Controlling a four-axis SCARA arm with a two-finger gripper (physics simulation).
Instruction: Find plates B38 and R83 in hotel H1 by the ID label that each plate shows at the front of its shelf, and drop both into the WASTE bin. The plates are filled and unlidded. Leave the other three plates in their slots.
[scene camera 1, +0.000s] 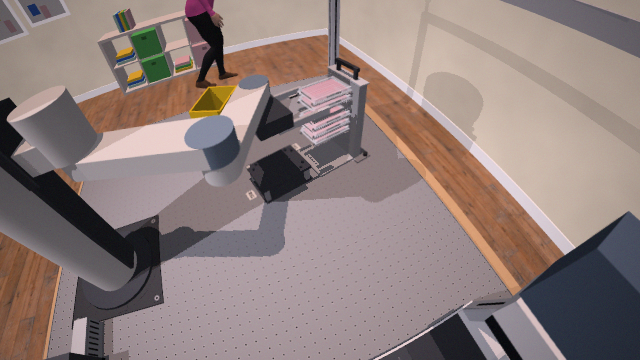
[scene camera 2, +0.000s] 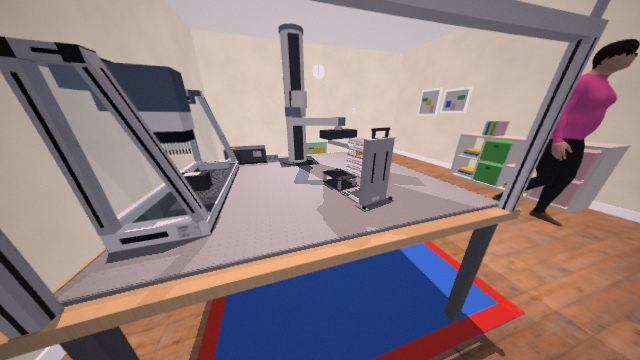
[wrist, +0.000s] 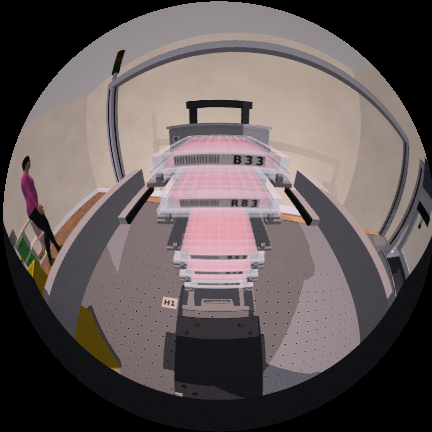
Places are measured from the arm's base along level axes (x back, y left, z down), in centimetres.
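Pixels of known places: gripper, fingertip midpoint: (scene camera 1: 314, 98) (wrist: 218, 175); arm's base, link origin: (scene camera 1: 120, 269) (scene camera 2: 297, 162).
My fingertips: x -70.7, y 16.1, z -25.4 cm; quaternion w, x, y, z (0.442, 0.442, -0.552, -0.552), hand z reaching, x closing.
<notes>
For each thing: its top centre in the pictures, then the offset to it from my fingertips. "*": a spot on its surface instead.
- top plate B33, top centre: (wrist: 218, 138) (scene camera 1: 324, 87) (scene camera 2: 365, 139) dx -3.5, dy +0.8, dz -2.4 cm
- plate R83, top centre: (wrist: 218, 166) (scene camera 1: 324, 95) dx -3.5, dy +0.8, dz +0.4 cm
- Plate B38, top centre: (wrist: 218, 229) (scene camera 1: 324, 119) dx -3.5, dy +0.8, dz +8.8 cm
- yellow WASTE bin, top centre: (scene camera 1: 213, 98) dx +27.2, dy +23.2, dz +4.2 cm
- black handle, surface spot: (wrist: 219, 104) (scene camera 1: 345, 66) (scene camera 2: 379, 130) * dx -10.7, dy +2.4, dz -7.0 cm
- framed machine, surface spot: (scene camera 2: 145, 100) * dx -7.1, dy -69.8, dz -16.4 cm
Hotel H1 (scene camera 1: 357, 117) (scene camera 2: 376, 170) (wrist: 257, 133) holds five pink-filled, unlidded plates. In the wrist view the top plate B33 (wrist: 215, 160) sits above plate R83 (wrist: 215, 202). A gap with bare brackets lies below R83. Plate B38 (wrist: 215, 273) is the fourth down; the labels of the lower three plates are too small to read clearly. My gripper (wrist: 218, 175) is open and empty, facing the shelf fronts, with its fingers spread wider than the plates. The yellow WASTE bin (scene camera 1: 211, 102) (wrist: 95, 340) stands to the left in the wrist view, partly hidden by the arm in scene camera 1.
A low black stand (scene camera 1: 280, 170) (scene camera 2: 340, 176) (wrist: 218, 360) stands before the hotel. A black handle (scene camera 1: 347, 67) (scene camera 2: 380, 132) (wrist: 219, 104) tops the hotel. A framed machine (scene camera 2: 145, 100) stands at the table's other side. A person (scene camera 1: 210, 40) (scene camera 2: 575, 120) (wrist: 36, 205) is beyond the table.
</notes>
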